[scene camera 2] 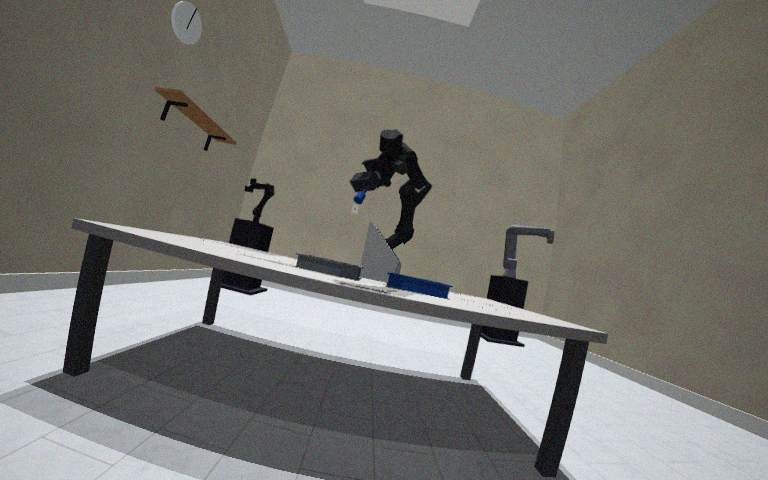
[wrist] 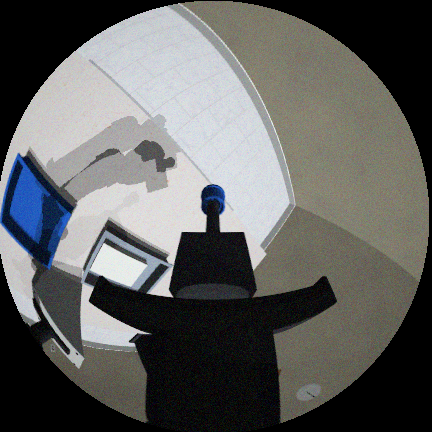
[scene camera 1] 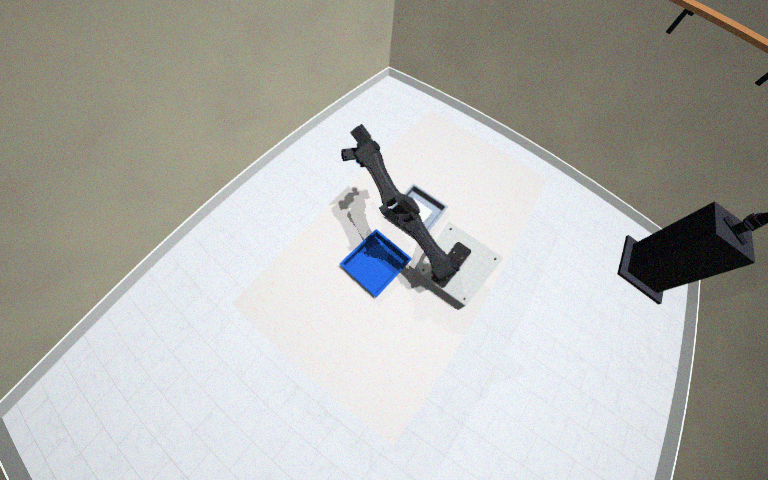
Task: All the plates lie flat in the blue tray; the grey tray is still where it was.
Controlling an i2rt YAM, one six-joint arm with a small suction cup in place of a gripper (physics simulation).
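Frame: origin at the arm's base, x ahead, y left, z up, level; metres.
Where they show: hand at its tool point: (scene camera 2: 358, 200) (wrist: 212, 194); arm's base at its link origin: (scene camera 2: 386, 246) (scene camera 1: 451, 264).
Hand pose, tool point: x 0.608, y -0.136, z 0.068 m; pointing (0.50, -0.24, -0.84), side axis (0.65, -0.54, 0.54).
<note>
Things, the pixels of their top centre, and the offset from my tool point. Level surfaces: height alone.
- blue tray at its top centre: (wrist: 26, 218) (scene camera 2: 417, 278) (scene camera 1: 376, 261) 0.329 m back, 0.276 m left, 0.193 m down
- grey tray at its top centre: (wrist: 124, 275) (scene camera 2: 332, 260) (scene camera 1: 417, 209) 0.322 m back, 0.077 m right, 0.193 m down
- white square plate at its top centre: (wrist: 117, 267) (scene camera 1: 414, 214) 0.321 m back, 0.053 m right, 0.216 m down
- table at its surface level: 0.243 m down
The blue tray (scene camera 1: 368, 276) (scene camera 2: 419, 285) (wrist: 25, 200) lies on the table, partly in the arm's shadow; no plate shows in its visible part. The grey tray (scene camera 1: 433, 198) (scene camera 2: 328, 267) (wrist: 151, 274) stands apart from it. A white square plate (scene camera 1: 425, 212) (wrist: 117, 265) lies flat in the grey tray, partly behind the arm in scene camera 1; I cannot tell whether more plates lie under it. My gripper, a blue suction cup (scene camera 2: 359, 196) (wrist: 213, 194), is open, with nothing on it. It hangs high above the table and is hidden in scene camera 1.
The arm's pale base plate (scene camera 1: 472, 263) stands beside the trays on the table (scene camera 1: 317, 316) (scene camera 2: 226, 255). Two black pedestals (scene camera 2: 249, 234) (scene camera 2: 506, 291) with other arms stand behind the table. A wooden shelf (scene camera 2: 195, 113) and a clock (scene camera 2: 186, 22) are on the wall.
</note>
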